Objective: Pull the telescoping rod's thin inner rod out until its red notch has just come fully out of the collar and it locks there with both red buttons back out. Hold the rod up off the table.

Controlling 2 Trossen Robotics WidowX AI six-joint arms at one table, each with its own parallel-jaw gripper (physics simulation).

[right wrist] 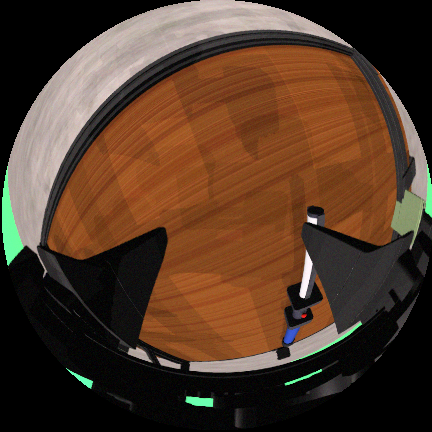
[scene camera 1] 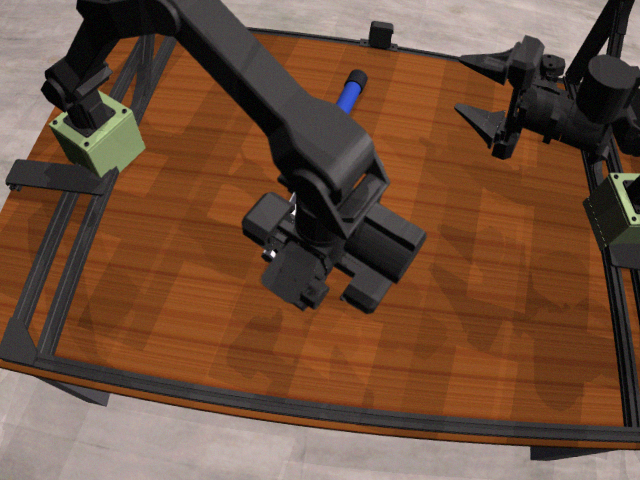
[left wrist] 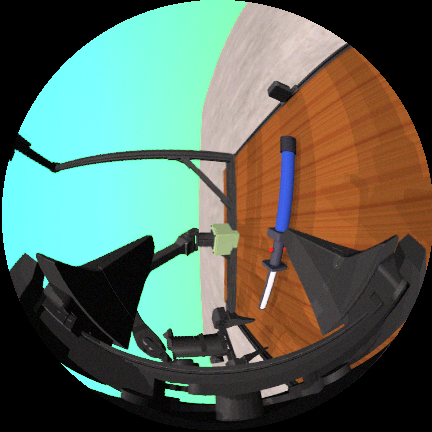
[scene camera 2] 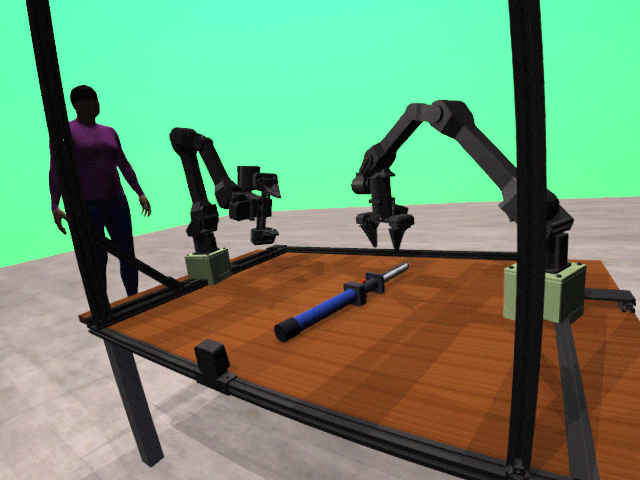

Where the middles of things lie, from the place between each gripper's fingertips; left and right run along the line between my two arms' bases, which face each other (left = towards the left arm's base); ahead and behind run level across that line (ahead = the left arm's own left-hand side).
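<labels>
From the thin silver inner rod (right wrist: 308, 276), my right gripper is 23 cm past it, 2 cm to the left of it and 4 cm above it. The telescoping rod (scene camera 2: 354, 293), counted from my right hand, is 24 cm behind, 1 cm to the right and 4 cm below.
From my left hand, you'd find the telescoping rod 1 cm ahead, 17 cm to the right and 18 cm below. And the thin silver inner rod is 2 cm ahead of my left hand, 18 cm to the right of it and 18 cm below it.
</labels>
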